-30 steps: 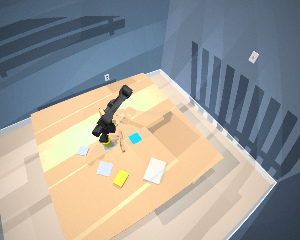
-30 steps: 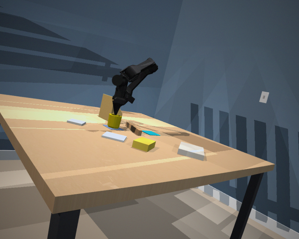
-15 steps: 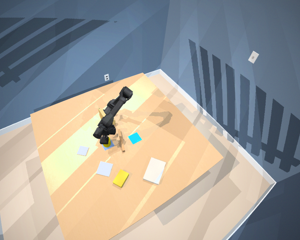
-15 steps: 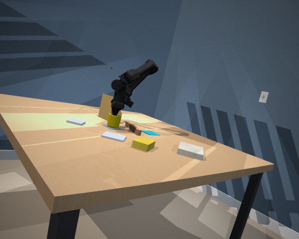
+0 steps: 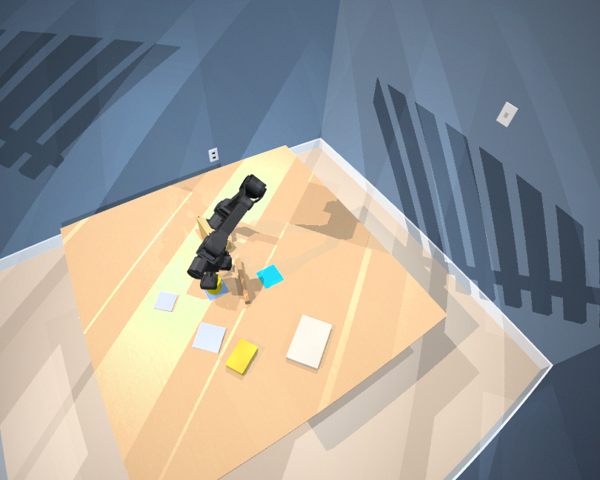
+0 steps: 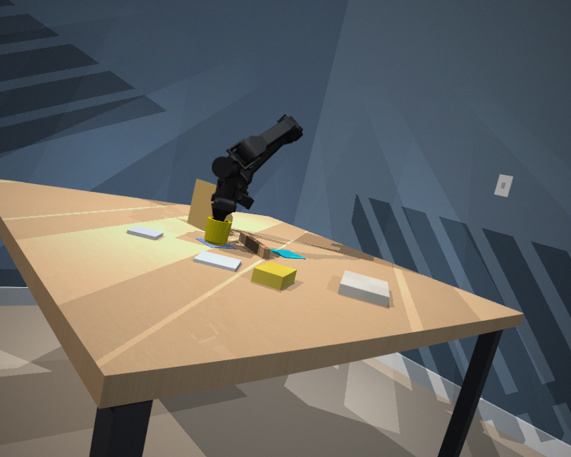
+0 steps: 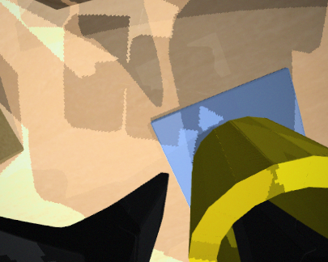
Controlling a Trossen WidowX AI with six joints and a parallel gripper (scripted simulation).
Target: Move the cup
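Now: gripper tip 20 mm short of the yellow cup and 10 mm to the left of it. Also, from my gripper tip: blue marble 30 mm ahead, 30 mm to the right, 20 mm below; then wooden bar 60 mm ahead, 100 mm to the left, 30 mm below; then cyan pad 90 mm ahead, 220 mm to the left, 40 mm below.
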